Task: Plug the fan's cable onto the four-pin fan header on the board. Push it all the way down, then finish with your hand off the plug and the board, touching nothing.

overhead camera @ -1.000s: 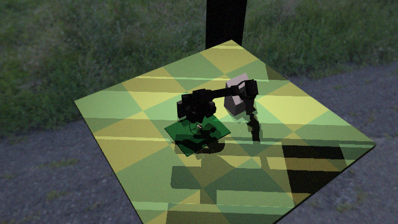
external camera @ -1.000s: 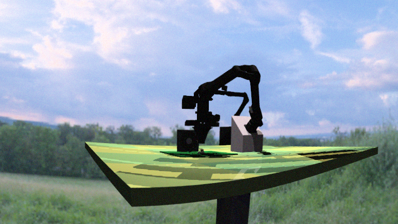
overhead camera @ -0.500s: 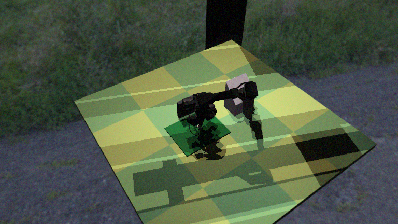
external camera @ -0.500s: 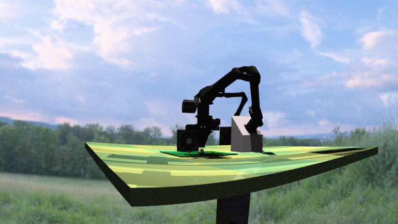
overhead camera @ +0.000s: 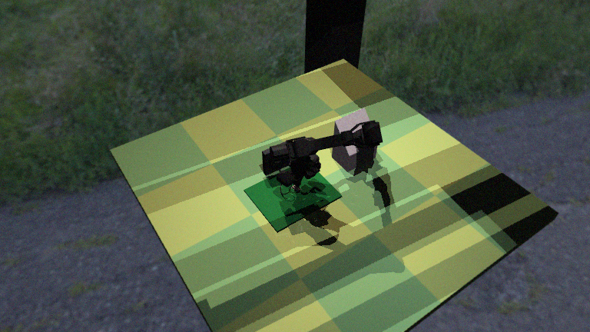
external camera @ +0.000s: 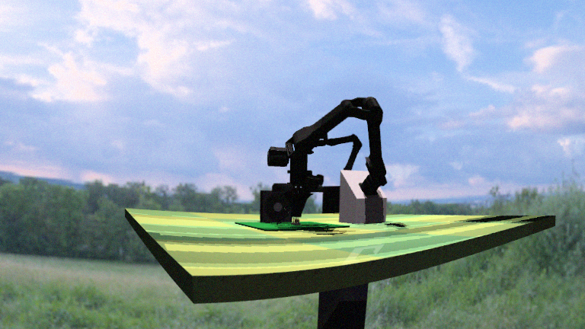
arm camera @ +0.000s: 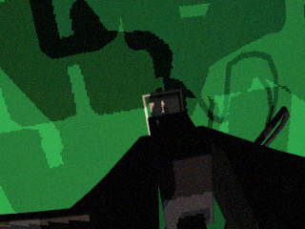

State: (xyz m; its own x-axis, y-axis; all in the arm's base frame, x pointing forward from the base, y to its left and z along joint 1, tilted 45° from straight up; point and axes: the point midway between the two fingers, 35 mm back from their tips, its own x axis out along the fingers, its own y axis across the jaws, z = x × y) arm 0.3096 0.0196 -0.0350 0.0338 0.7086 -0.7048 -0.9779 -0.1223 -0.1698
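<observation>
Now: the black plug 1 cm to the right of my gripper tip and 1 cm above it. From my gripper tip the other things lie so: green board (6 cm below, 3 cm ahead); then black fan (14 cm to the right, 2 cm above).
</observation>
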